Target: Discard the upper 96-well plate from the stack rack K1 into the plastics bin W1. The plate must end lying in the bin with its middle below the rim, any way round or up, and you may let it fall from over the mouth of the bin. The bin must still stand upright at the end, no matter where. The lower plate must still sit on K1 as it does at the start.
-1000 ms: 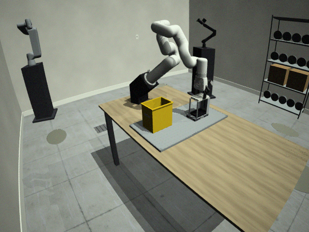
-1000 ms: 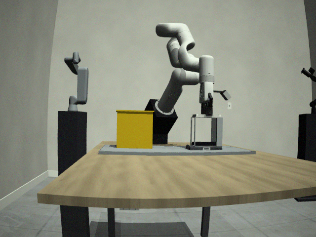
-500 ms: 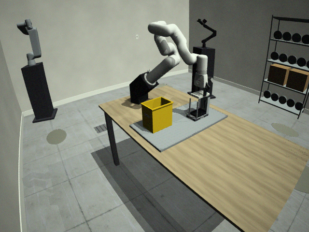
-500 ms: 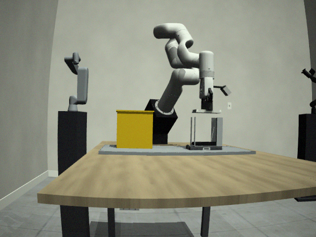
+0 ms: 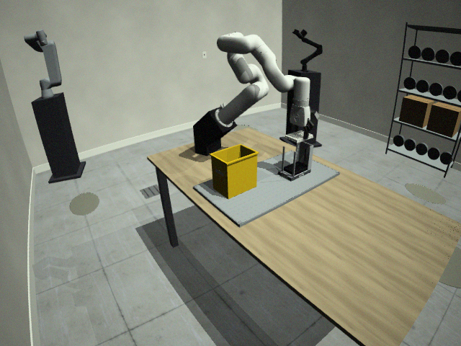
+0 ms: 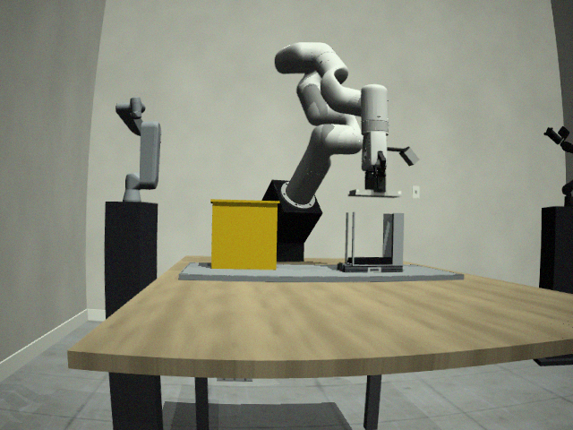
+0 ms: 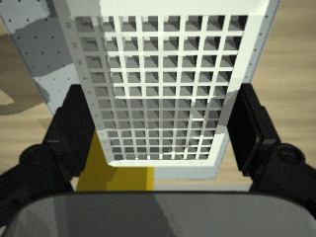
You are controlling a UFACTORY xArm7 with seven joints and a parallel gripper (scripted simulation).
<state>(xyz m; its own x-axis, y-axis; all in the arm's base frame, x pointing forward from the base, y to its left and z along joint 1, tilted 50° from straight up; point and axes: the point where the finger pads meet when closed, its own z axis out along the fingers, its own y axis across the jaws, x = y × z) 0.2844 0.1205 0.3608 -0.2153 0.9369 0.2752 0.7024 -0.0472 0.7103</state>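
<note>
The yellow plastics bin W1 lies 2 cm ahead of my hand, 35 cm to the right of it and 13 cm below it. Round my hand: dark plate (19 cm below); white 96-well plate (1 cm below).
</note>
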